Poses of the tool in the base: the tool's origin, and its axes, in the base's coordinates. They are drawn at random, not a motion.
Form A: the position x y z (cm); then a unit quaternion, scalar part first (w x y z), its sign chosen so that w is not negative.
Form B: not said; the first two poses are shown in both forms.
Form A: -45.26 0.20 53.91 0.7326 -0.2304 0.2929 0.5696
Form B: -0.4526 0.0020 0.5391 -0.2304 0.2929 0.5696 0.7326
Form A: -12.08 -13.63 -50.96 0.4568 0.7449 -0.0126 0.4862
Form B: -0.1208 -0.1363 -0.5096 0.7449 -0.0126 0.4862 0.4568
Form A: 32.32 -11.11 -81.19 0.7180 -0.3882 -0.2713 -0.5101
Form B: 0.3232 -0.1111 -0.8119 -0.3882 -0.2713 -0.5101 0.7180
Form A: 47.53 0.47 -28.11 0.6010 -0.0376 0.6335 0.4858
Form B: 0.4753 0.0047 -0.2811 -0.0376 0.6335 0.4858 0.6010
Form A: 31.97 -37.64 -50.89 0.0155 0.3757 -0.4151 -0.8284
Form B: 0.3197 -0.3764 -0.5089 0.3757 -0.4151 -0.8284 0.0155
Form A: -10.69 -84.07 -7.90 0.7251 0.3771 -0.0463 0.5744
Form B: -0.1069 -0.8407 -0.0790 0.3771 -0.0463 0.5744 0.7251
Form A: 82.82 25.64 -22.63 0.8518 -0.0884 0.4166 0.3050
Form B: 0.8282 0.2564 -0.2263 -0.0884 0.4166 0.3050 0.8518
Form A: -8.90 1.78 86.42 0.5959 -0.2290 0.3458 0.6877
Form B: -0.0890 0.0178 0.8642 -0.2290 0.3458 0.6877 0.5959
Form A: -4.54 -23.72 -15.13 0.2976 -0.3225 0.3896 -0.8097
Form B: -0.0454 -0.2372 -0.1513 -0.3225 0.3896 -0.8097 0.2976
